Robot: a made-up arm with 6 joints.
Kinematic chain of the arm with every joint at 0, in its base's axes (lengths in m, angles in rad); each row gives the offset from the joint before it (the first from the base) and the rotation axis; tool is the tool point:
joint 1: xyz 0 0 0.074 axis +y
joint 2: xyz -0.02 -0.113 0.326 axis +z
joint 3: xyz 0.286 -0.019 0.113 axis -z
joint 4: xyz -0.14 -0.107 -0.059 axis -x
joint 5: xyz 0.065 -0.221 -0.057 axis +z
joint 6: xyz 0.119 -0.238 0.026 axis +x
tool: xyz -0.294 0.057 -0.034
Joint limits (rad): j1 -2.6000..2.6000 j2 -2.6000..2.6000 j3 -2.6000..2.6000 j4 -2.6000..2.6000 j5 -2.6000..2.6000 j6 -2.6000..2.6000
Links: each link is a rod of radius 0.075 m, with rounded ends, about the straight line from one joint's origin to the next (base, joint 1, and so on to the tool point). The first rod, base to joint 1, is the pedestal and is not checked.
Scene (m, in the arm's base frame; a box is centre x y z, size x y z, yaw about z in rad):
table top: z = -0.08
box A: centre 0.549 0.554 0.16 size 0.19 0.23 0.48 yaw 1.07
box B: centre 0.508 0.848 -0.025 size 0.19 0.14 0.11 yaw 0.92
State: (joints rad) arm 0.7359 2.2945 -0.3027 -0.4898 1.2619 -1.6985
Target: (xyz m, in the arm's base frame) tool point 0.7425 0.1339 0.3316
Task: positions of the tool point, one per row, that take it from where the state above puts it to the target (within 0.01 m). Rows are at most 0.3 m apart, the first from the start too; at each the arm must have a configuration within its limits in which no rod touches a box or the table.
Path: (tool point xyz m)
1: 0.1068 0.5663 0.0992
2: 0.2182 0.5075 0.0869
3: 0.3154 0.4295 0.1382
4: 0.4918 0.2589 0.2367
5: 0.5462 0.0229 0.3643
6: 0.4625 -0.2144 0.4795
7: 0.5899 -0.1291 0.4353
8: 0.6881 -0.0084 0.3836
9: 0.7425 0.1339 0.3315

